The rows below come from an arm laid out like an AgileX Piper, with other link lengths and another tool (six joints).
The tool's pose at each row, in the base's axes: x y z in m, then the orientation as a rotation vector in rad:
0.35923, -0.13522, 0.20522, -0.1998, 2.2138, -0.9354
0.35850, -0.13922, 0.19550, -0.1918, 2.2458, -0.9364
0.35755, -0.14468, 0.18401, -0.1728, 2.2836, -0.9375
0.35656, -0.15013, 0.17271, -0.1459, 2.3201, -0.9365
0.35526, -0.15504, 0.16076, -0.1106, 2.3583, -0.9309
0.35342, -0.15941, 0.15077, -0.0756, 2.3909, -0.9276
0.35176, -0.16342, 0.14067, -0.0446, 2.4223, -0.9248
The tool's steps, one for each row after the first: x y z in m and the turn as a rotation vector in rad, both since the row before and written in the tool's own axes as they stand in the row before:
0.00751, 0.00358, 0.00647, -0.0078, 0.0305, -0.0013
0.00897, 0.00364, 0.00831, -0.0067, 0.0382, 0.0048
0.00859, 0.00342, 0.00854, -0.0056, 0.0383, 0.0108
0.00870, 0.00407, 0.00874, -0.0070, 0.0405, 0.0172
0.00772, 0.00293, 0.00736, -0.0039, 0.0364, 0.0170
0.00731, 0.00314, 0.00759, -0.0040, 0.0348, 0.0139

